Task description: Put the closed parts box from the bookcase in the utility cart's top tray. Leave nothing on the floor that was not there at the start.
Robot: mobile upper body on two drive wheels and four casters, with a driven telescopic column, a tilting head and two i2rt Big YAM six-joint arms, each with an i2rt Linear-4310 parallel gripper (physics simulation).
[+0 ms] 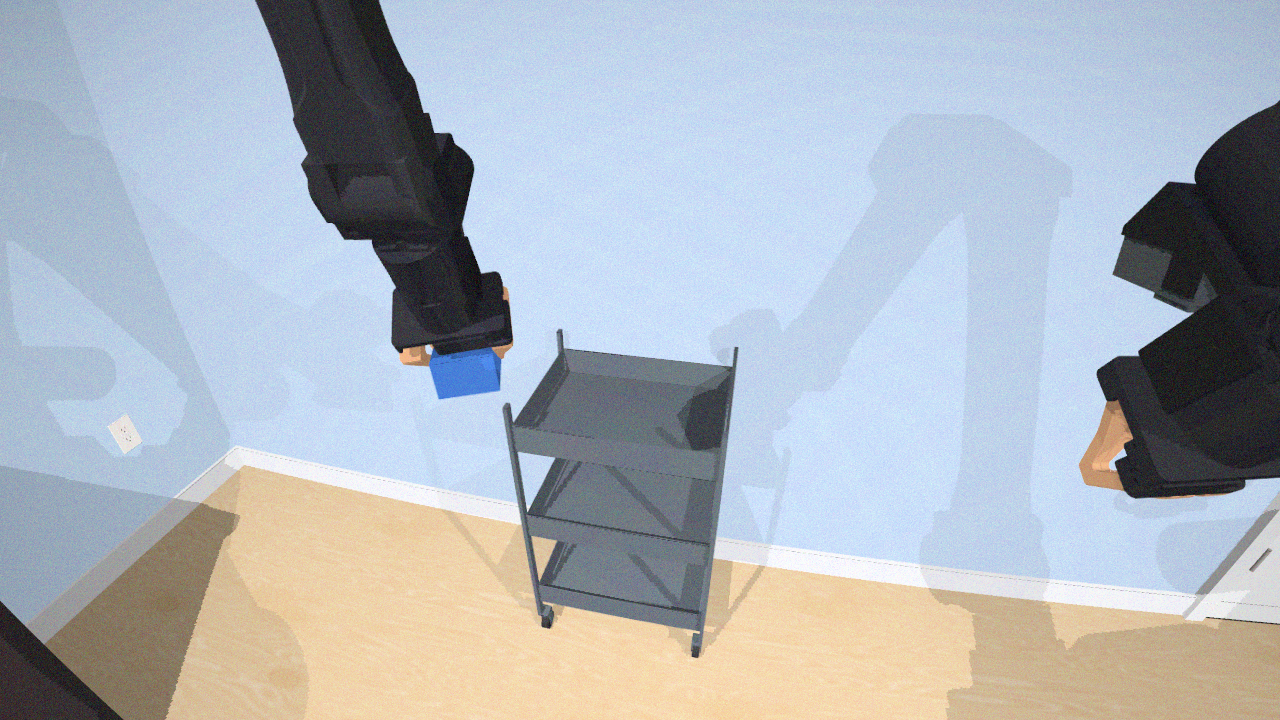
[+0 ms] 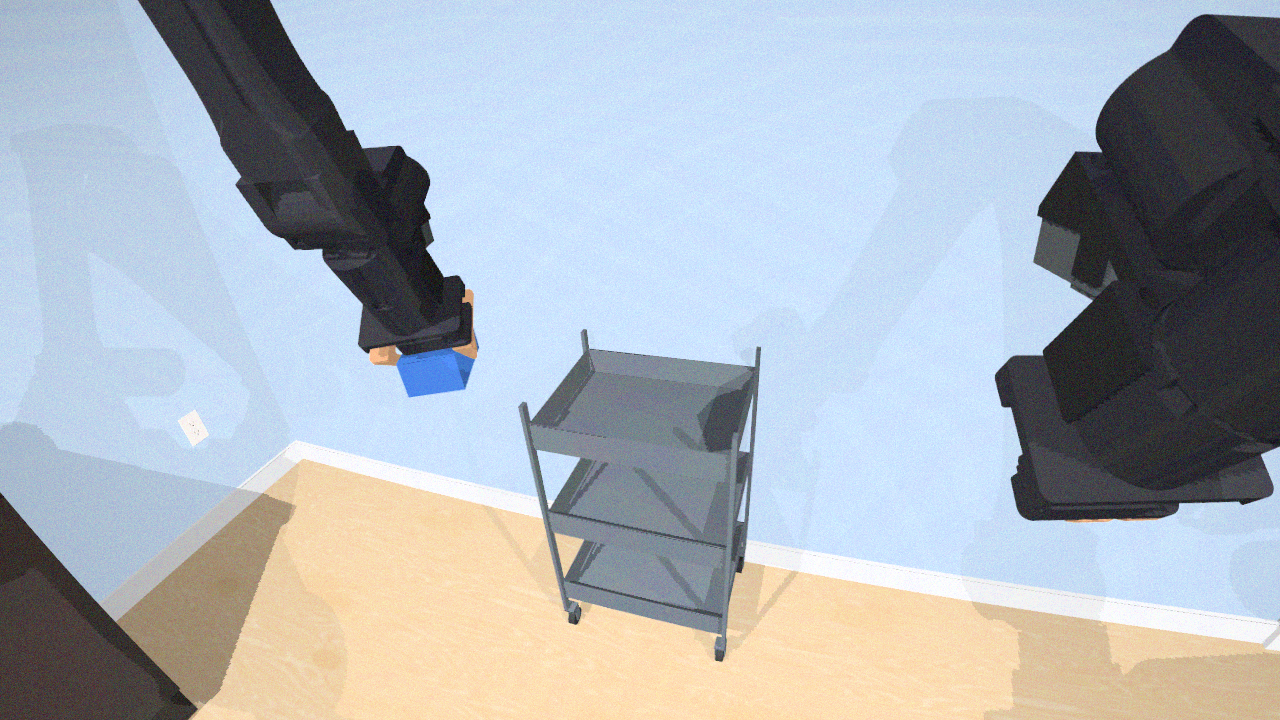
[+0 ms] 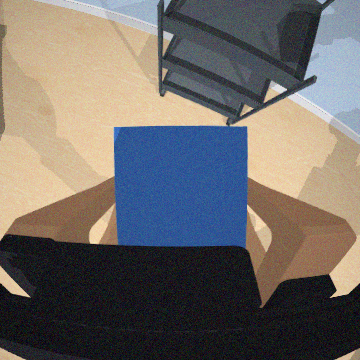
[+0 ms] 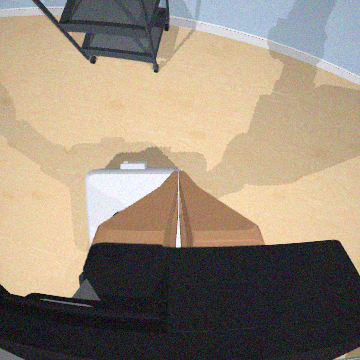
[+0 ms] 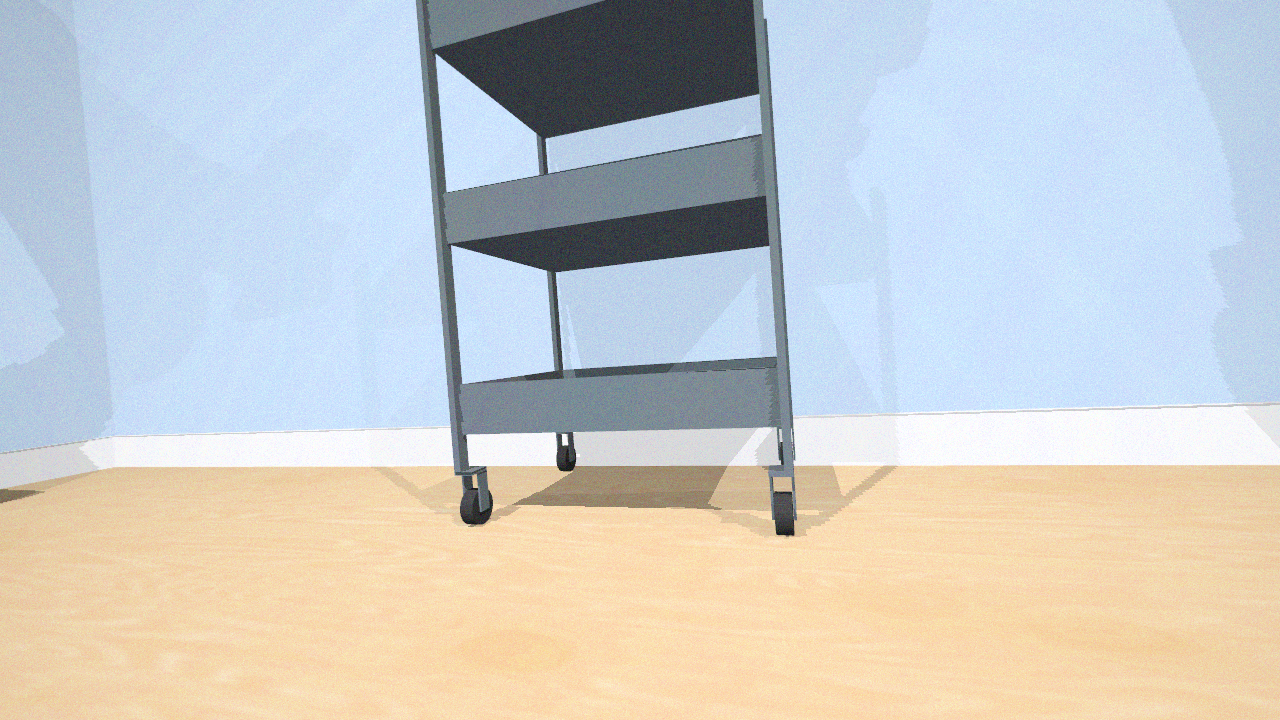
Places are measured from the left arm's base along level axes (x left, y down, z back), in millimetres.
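Pixels of known places: left gripper, fingertip midpoint: (image 3: 179, 178); right gripper, fingertip midpoint: (image 1: 1085, 474) (image 2: 1022, 489) (image 4: 178, 179).
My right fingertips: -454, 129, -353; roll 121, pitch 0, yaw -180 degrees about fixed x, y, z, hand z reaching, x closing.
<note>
For each thing: its top centre in the pictures, then the offset to it from my right fingertips, as dx, dy, dz. "pt": a spot on its surface instead.
- blue parts box, middle of its top: (image 3: 184, 227) (image 1: 465, 335) (image 2: 435, 337) +462, +32, -241
- furniture, surface spot: (image 1: 40, 671) pt +1493, +777, -209
The blue parts box (image 1: 467, 377) (image 2: 435, 376) (image 3: 181, 165) is between the fingers of my left gripper (image 1: 460, 352) (image 2: 429, 351) (image 3: 179, 178), which is shut on it. It is held in the air to the left of the grey three-tier utility cart (image 1: 617, 535) (image 2: 637, 534) (image 4: 120, 53) (image 5: 604, 214). The cart's top tray (image 1: 617, 450) (image 2: 631, 444) (image 3: 230, 43) (image 5: 483, 17) has raised rims and a dark shadow at its right end. My right gripper (image 1: 1099, 463) (image 4: 178, 179) is shut and empty, well to the right of the cart. The bookcase does not show.
A blue wall with a white skirting board (image 1: 402, 488) (image 5: 1029, 437) is behind the cart. Corner posts rise above the top tray. A dark brown piece of furniture (image 1: 40, 671) (image 2: 71, 626) is at the lower left. A white door (image 1: 1253, 546) is at the right edge.
</note>
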